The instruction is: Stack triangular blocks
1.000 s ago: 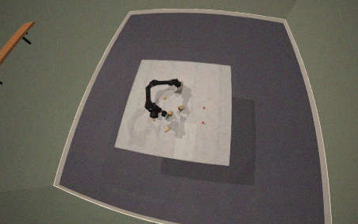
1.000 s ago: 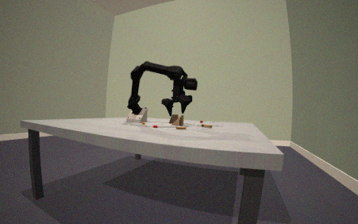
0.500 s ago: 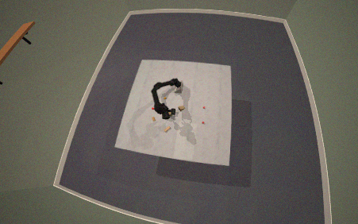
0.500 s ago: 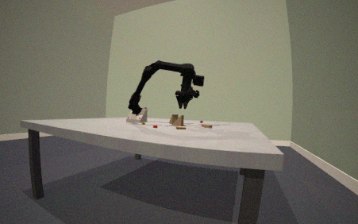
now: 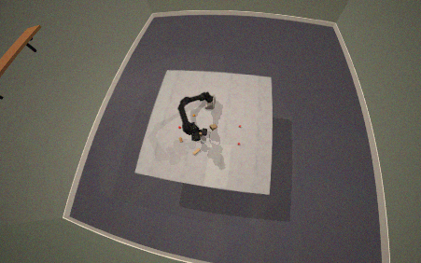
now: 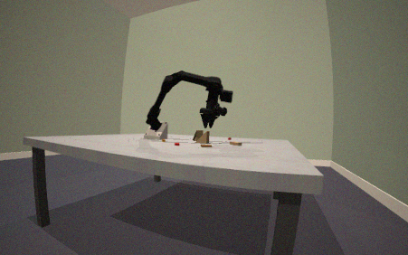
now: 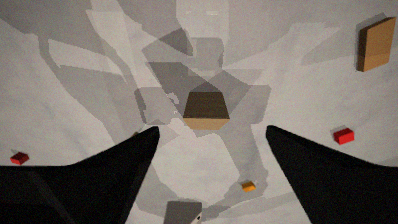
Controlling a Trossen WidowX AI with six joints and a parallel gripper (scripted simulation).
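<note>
Now: the orange piece 21 cm behind my gripper tip, 12 cm to the right of it and 8 cm below it.
</note>
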